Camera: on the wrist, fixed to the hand. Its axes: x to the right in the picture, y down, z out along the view.
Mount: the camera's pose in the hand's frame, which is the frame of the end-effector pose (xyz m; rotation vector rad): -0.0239 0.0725 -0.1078 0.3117 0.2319 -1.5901
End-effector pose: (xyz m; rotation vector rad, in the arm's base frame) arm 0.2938 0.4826 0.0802 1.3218 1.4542 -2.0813
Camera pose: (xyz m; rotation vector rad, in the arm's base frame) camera 0.4106 0.5352 0.0478 -0.1181 -1.3896 1.4635
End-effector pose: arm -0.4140 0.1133 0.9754 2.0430 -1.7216 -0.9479
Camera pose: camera -0.3996 0.1000 1.1060 -2.7544 -0.1845 0.5040
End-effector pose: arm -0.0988 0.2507 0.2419 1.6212 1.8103 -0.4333
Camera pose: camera -0.0555 0.3145 0.3492 0.0130 -2.8141 1.1562
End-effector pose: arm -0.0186 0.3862 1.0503 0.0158 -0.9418 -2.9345
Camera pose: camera 0.0122 0.2661 1.0046 -0.7409 0.7676 1.4430
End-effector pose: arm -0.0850 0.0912 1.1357 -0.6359 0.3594 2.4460
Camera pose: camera -0.0724 -0.0192 1.0643 -0.6550 0.1685 0.7900
